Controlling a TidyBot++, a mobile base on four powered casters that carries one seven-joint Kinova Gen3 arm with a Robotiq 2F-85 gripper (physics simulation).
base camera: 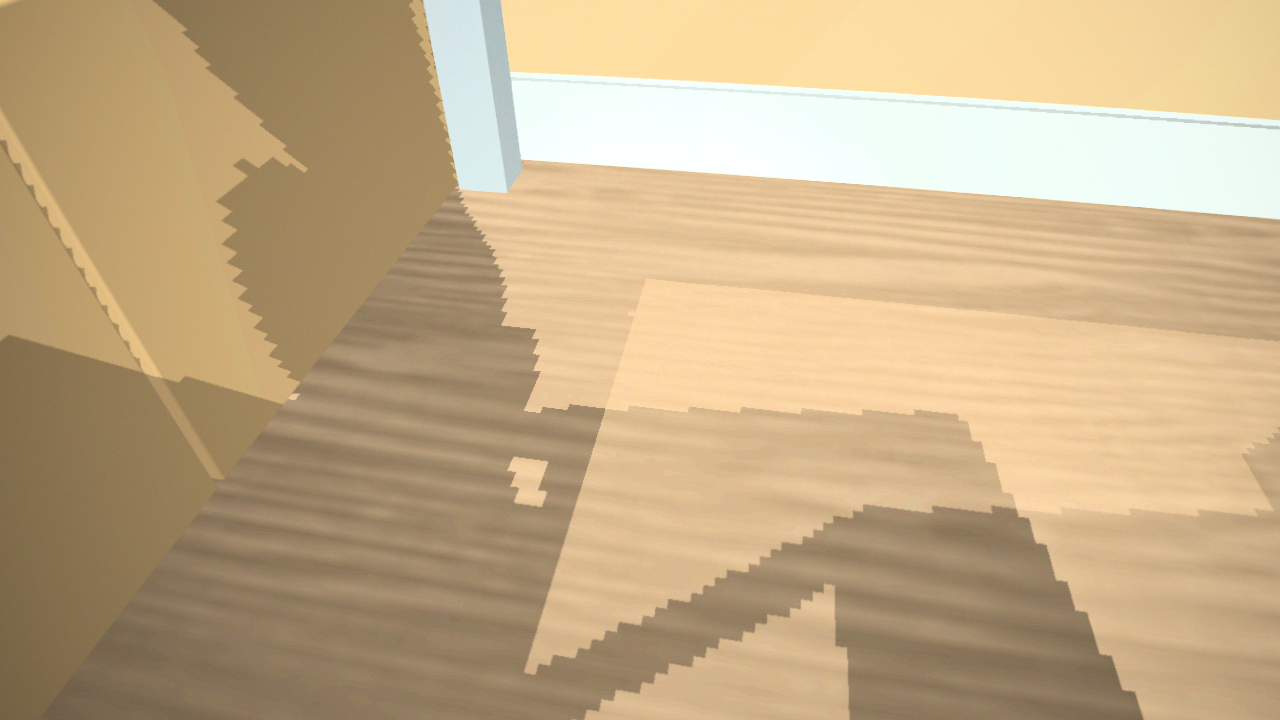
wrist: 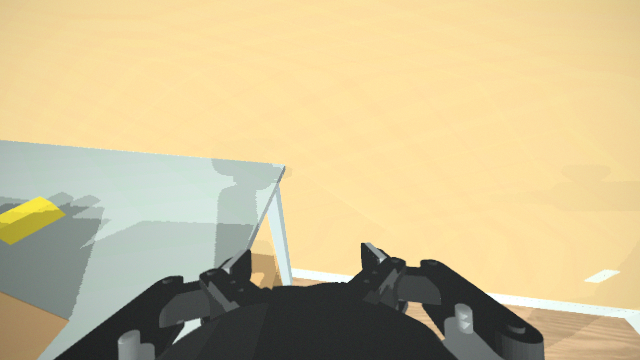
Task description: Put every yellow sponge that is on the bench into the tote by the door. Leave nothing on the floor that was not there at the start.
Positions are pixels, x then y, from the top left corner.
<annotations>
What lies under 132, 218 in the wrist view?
A pale grey bench.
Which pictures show my gripper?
The wrist view only.
</annotations>
